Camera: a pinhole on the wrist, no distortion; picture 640 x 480 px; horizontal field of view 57.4 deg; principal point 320.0 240.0 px. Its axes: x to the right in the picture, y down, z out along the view. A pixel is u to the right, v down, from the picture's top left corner.
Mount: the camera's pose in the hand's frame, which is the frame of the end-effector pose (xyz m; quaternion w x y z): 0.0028 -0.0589 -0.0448 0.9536 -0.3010 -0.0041 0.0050
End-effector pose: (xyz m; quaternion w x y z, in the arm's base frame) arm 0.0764 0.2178 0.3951 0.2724 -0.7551 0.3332 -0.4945
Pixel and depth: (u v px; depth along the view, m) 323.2 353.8 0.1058
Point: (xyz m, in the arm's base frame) 0.1005 0.2069 0.3715
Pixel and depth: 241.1 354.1 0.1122
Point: 0.0990 0.2166 0.3576
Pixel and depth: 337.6 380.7 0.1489
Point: 0.1174 0.1830 0.3362
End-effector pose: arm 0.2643 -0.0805 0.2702 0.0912 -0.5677 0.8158 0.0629
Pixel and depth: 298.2 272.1 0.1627
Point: 0.2333 -0.0442 0.1901
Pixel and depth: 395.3 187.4 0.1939
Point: 0.2291 -0.0652 0.1434
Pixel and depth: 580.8 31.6 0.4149
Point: 0.1746 -0.1498 -0.1419
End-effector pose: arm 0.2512 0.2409 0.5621 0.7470 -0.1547 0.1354 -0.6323
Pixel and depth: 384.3 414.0 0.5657
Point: 0.7539 0.2650 0.6938
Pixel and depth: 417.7 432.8 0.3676
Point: 0.5629 0.2320 0.6313
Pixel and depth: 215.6 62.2 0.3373
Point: 0.4018 0.3254 0.8079
